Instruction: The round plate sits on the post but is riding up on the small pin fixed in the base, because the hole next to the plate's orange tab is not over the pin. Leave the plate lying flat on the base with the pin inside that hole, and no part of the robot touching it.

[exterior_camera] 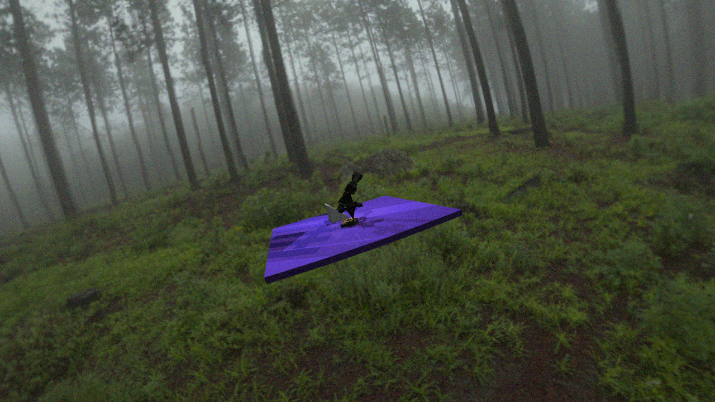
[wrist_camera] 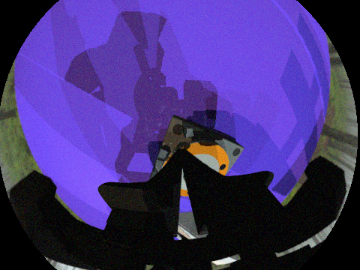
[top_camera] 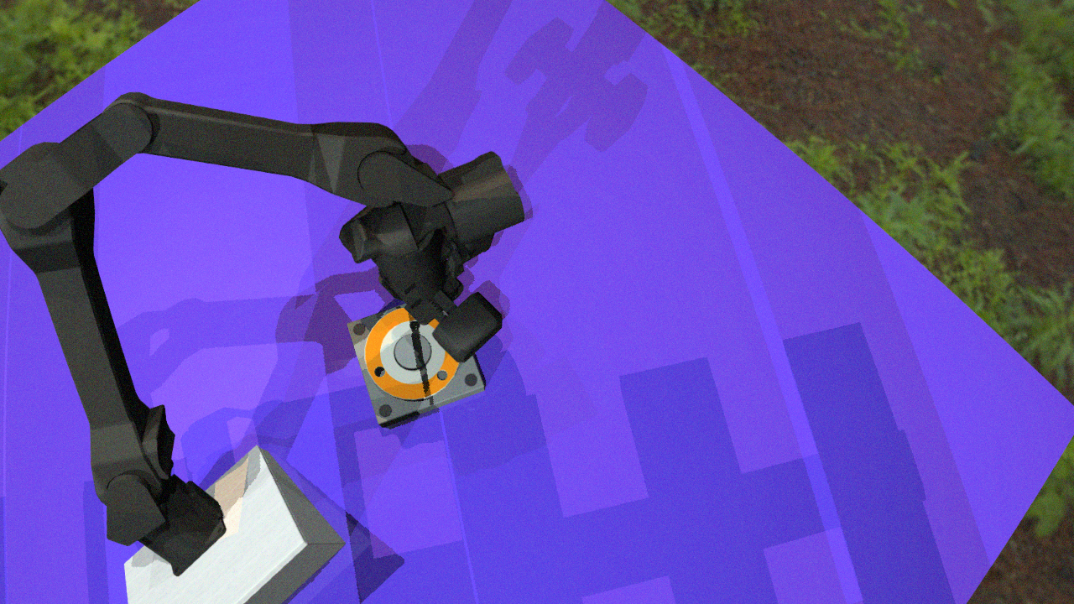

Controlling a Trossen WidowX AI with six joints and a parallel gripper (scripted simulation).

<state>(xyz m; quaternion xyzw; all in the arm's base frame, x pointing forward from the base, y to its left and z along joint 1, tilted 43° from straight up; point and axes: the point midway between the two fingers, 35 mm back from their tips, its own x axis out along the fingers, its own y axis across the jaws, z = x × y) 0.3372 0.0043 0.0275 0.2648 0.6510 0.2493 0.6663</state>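
My gripper tip is now 5 cm past the grey square base, 2 cm to the left of it and 2 cm above it.
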